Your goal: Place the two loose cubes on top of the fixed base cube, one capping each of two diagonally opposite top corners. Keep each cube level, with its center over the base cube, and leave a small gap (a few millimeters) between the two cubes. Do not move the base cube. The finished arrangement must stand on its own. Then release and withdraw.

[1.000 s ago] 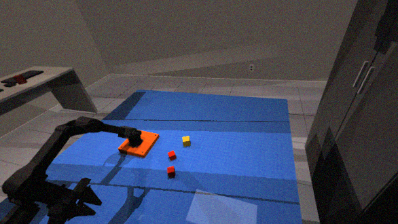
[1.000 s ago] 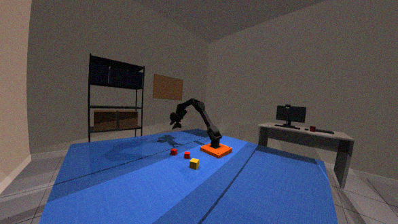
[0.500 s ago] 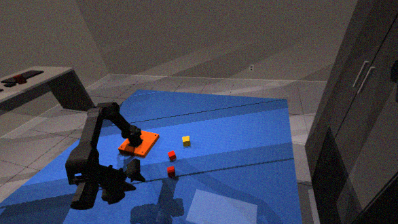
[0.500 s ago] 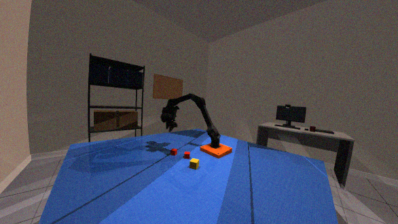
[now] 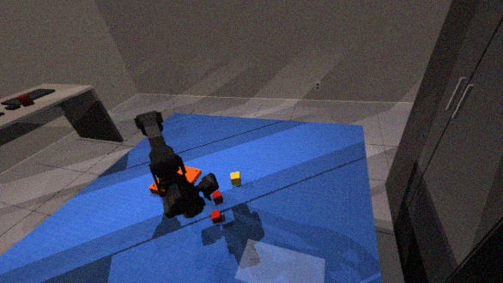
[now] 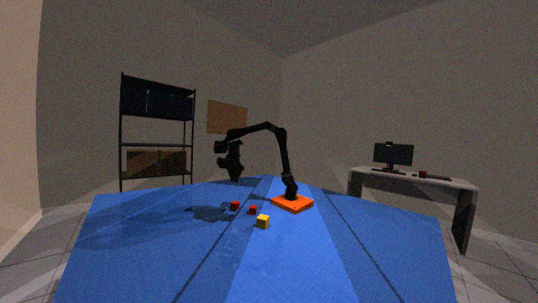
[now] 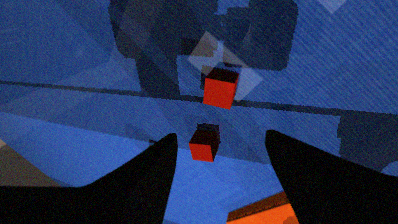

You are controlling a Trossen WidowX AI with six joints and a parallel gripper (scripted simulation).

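The yellow cube lies 23 cm to the left of my gripper tip and 11 cm below it.
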